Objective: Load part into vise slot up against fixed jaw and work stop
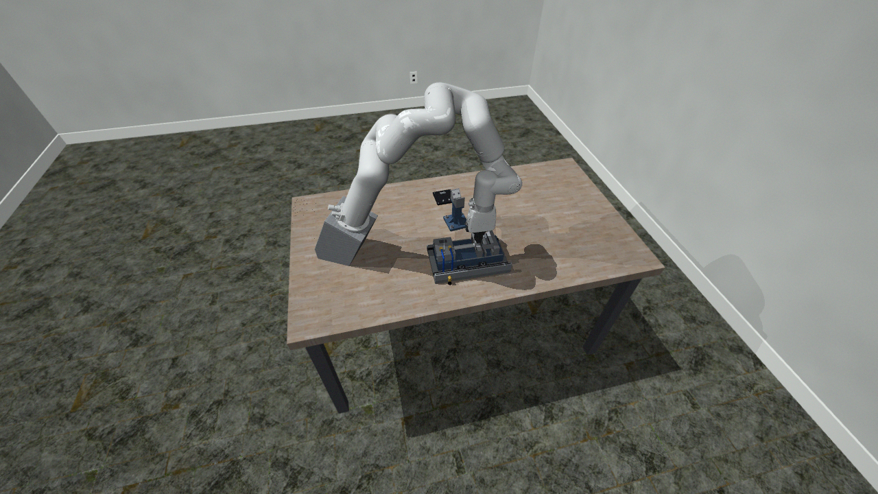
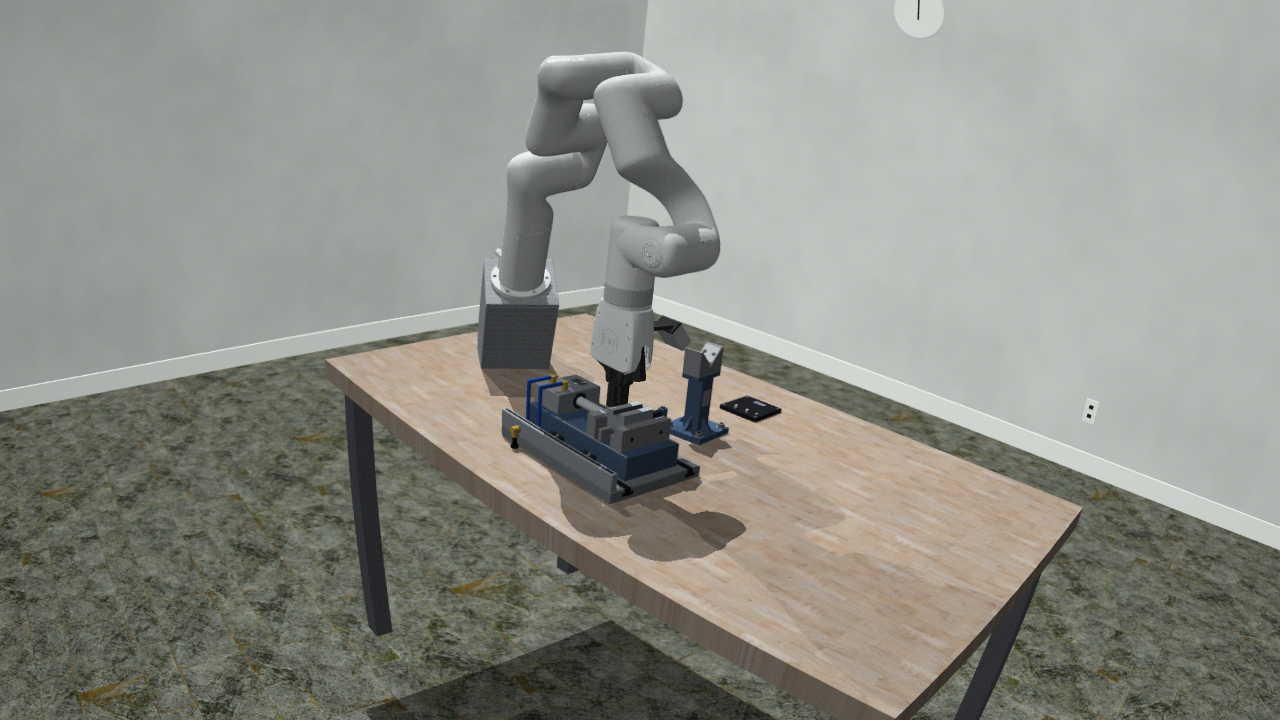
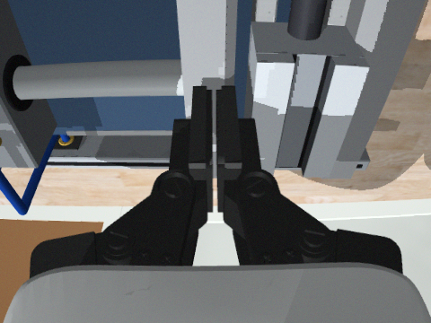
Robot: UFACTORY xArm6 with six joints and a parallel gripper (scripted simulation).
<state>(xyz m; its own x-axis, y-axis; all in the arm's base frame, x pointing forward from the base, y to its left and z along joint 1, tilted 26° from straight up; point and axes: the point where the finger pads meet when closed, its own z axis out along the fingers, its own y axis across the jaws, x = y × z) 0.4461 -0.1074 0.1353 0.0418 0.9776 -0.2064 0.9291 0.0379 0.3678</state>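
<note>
My gripper is now 3 cm short of the grey block and 2 cm above it. From my hand the other things lie so: cylinder rod: 5 cm behind, 4 cm below; dark work stop rod: 5 cm to the left, 4 cm ahead, 3 cm below; moving jaw: 4 cm below.
</note>
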